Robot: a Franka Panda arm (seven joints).
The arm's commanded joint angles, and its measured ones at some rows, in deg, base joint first. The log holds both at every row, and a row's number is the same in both.
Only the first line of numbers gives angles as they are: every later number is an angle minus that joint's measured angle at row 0.
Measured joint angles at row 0:
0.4 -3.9 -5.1 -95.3 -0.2 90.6 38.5
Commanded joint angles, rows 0 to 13:
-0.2 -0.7 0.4 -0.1 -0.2 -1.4 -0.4
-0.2 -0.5 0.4 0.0 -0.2 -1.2 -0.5
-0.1 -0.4 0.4 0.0 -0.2 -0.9 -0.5
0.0 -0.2 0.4 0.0 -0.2 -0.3 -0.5
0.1 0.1 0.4 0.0 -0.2 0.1 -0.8
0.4 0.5 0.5 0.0 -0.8 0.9 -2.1
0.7 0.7 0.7 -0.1 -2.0 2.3 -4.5
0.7 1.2 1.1 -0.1 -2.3 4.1 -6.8
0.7 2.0 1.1 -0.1 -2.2 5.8 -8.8
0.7 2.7 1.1 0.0 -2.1 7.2 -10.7
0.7 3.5 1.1 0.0 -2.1 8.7 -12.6
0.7 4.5 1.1 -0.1 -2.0 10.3 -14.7
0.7 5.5 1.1 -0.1 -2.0 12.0 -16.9
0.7 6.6 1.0 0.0 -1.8 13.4 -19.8
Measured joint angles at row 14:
0.9 3.9 0.5 -0.1 -1.0 9.3 -13.3
